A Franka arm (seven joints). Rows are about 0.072 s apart.
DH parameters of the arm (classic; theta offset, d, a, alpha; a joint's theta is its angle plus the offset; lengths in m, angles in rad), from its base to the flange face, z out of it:
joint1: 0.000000 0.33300 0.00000 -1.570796
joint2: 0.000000 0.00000 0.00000 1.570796
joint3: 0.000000 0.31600 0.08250 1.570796
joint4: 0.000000 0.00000 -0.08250 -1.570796
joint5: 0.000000 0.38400 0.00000 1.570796
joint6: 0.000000 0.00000 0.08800 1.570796
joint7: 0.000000 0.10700 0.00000 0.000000
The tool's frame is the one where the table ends.
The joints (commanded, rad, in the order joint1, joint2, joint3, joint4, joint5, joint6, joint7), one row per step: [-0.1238, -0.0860, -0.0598, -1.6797, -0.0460, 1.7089, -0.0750]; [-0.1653, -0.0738, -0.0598, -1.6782, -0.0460, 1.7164, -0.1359]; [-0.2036, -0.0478, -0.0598, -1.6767, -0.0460, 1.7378, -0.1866]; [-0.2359, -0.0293, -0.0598, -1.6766, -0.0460, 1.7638, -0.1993]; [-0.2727, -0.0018, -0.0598, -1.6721, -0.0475, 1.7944, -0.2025]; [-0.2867, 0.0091, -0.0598, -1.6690, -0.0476, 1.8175, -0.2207]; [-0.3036, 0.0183, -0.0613, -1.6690, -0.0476, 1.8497, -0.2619]
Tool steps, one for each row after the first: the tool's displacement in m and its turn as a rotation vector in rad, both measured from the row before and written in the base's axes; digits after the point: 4 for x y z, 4 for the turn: [-0.0005, -0.0227, -0.0051, -0.0063, 0.0071, 0.0193]; [0.0042, -0.0222, -0.0114, -0.0056, 0.0068, 0.0129]; [0.0024, -0.0190, -0.0077, -0.0043, -0.0061, -0.0186]; [0.0036, -0.0226, -0.0103, -0.0055, -0.0061, -0.0321]; [0.0023, -0.0090, -0.0024, -0.0077, -0.0126, 0.0051]; [0.0014, -0.0116, -0.0020, -0.0135, -0.0174, 0.0238]
